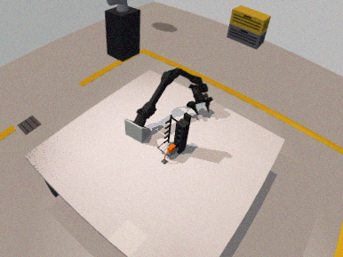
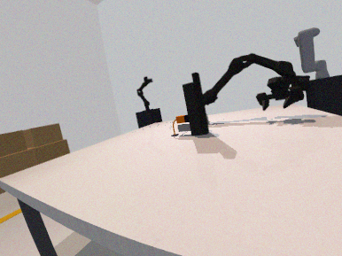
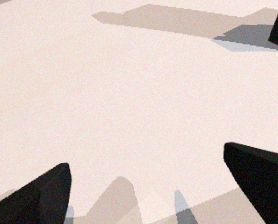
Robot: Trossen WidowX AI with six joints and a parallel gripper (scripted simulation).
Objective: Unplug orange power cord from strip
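My gripper tip is now 30 mm short of the orange plug, 390 mm to the left of it and 20 mm below it.
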